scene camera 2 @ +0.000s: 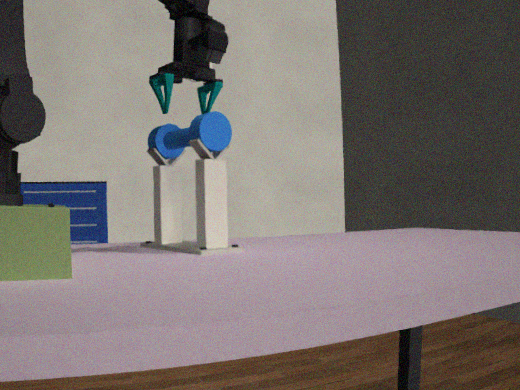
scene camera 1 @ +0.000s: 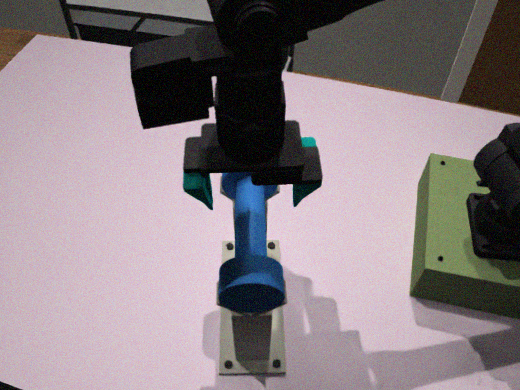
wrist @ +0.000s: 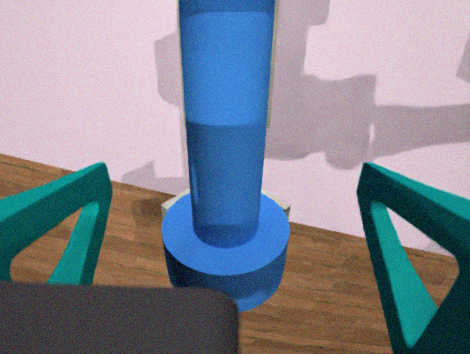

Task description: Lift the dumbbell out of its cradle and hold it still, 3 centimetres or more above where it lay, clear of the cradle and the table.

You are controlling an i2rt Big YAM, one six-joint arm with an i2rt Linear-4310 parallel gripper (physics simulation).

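Frame: origin at the arm's base, x ahead, y left, z up, level; metres.
Seen in the pictures: gripper, fingertip midpoint: (scene camera 2: 185, 116) (scene camera 1: 252, 203) (wrist: 234, 176); arm's base at its link origin: (scene camera 1: 495, 228).
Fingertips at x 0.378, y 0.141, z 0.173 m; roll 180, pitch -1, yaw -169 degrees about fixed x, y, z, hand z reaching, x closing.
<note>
Pixels of each thing's top centre, then the offset from my fingertips to it. Level surfaces: height alone.
- blue dumbbell at its top centre: (wrist: 225, 168) (scene camera 1: 250, 207) (scene camera 2: 187, 119) 0.003 m ahead, 0.001 m left, 0.006 m down
- white cradle at its top centre: (wrist: 226, 109) (scene camera 1: 250, 232) (scene camera 2: 187, 145) 0.003 m ahead, 0.001 m left, 0.059 m down
- pink table at its surface level: 0.267 m down
A blue dumbbell (scene camera 1: 251, 240) (scene camera 2: 182, 139) (wrist: 226, 165) lies level across the two V-shaped supports of a white cradle (scene camera 1: 225, 340) (scene camera 2: 212, 205), which stands on the table. My gripper (scene camera 1: 253, 206) (scene camera 2: 185, 113) (wrist: 234, 176) is open, with teal fingers pointing down. It is above the dumbbell, and the fingertips stand one on each side of the handle's line. In the second scene view the tips are higher than the handle. In the wrist view the handle runs between the fingers with a gap on both sides. The gripper's body hides part of one end disc in the first scene view.
A green block (scene camera 1: 450, 220) (scene camera 2: 37, 242) carries the arm's base to one side of the cradle. A blue panel with white lines (scene camera 2: 90, 212) stands behind it. The pink table (scene camera 1: 100, 250) (scene camera 2: 325, 280) (wrist: 90, 100) ends at an edge above the wooden floor (scene camera 2: 300, 365) (wrist: 320, 300).
</note>
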